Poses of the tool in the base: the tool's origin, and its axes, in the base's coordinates. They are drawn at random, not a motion.
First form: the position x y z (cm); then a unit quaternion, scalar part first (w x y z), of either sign.
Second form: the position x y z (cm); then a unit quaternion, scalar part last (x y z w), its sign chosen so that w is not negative. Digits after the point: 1 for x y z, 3 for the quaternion.
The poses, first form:
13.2 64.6 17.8 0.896 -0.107 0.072 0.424
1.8 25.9 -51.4 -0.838 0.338 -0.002 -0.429
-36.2 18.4 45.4 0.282 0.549 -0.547 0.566
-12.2 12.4 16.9 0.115 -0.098 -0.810 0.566
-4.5 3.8 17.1 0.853 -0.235 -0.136 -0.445
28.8 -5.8 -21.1 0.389 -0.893 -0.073 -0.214
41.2 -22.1 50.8 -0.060 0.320 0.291 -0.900
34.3 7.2 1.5 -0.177 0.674 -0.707 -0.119
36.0 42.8 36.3 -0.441 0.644 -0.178 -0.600
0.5 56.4 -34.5 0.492 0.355 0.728 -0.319
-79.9 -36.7 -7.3 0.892 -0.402 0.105 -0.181
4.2 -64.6 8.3 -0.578 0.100 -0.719 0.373
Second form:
13.2 64.6 17.8 -0.107 0.072 0.424 0.896
1.8 25.9 -51.4 -0.338 0.002 0.429 0.838
-36.2 18.4 45.4 0.549 -0.547 0.566 0.282
-12.2 12.4 16.9 -0.098 -0.810 0.566 0.115
-4.5 3.8 17.1 -0.235 -0.136 -0.445 0.853
28.8 -5.8 -21.1 -0.893 -0.073 -0.214 0.389
41.2 -22.1 50.8 -0.320 -0.291 0.900 0.060
34.3 7.2 1.5 -0.674 0.707 0.119 0.177
36.0 42.8 36.3 -0.644 0.178 0.600 0.441
0.5 56.4 -34.5 0.355 0.728 -0.319 0.492
-79.9 -36.7 -7.3 -0.402 0.105 -0.181 0.892
4.2 -64.6 8.3 -0.100 0.719 -0.373 0.578

